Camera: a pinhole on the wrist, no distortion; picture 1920 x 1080 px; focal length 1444.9 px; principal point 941.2 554.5 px. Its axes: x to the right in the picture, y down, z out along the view. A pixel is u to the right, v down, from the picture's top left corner.
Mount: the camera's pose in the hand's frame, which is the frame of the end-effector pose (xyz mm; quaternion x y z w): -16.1 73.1 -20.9 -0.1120 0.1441 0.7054 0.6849
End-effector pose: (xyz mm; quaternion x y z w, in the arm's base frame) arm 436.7 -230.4 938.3 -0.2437 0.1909 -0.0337 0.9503
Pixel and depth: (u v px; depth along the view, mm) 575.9 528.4 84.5
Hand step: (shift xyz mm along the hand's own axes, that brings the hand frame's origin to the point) -10.5 83.3 65.5
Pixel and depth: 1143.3 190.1 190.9
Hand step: 38.5 167.1 145.4
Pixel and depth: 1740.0 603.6 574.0
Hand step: -24.6 573.8 403.1
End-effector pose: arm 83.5 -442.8 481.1 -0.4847 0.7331 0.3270 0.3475
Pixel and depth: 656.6 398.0 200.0
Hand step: 14.9 108.1 178.7
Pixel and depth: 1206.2 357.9 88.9
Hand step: -1.1 120.3 55.7
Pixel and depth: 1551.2 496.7 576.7
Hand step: 20.7 506.7 429.7
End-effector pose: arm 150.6 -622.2 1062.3 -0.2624 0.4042 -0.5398 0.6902
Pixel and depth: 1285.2 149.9 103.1
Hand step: 15.9 133.4 65.2
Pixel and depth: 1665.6 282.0 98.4
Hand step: 4.5 154.7 52.5
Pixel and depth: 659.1 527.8 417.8
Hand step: 11.1 146.1 397.7
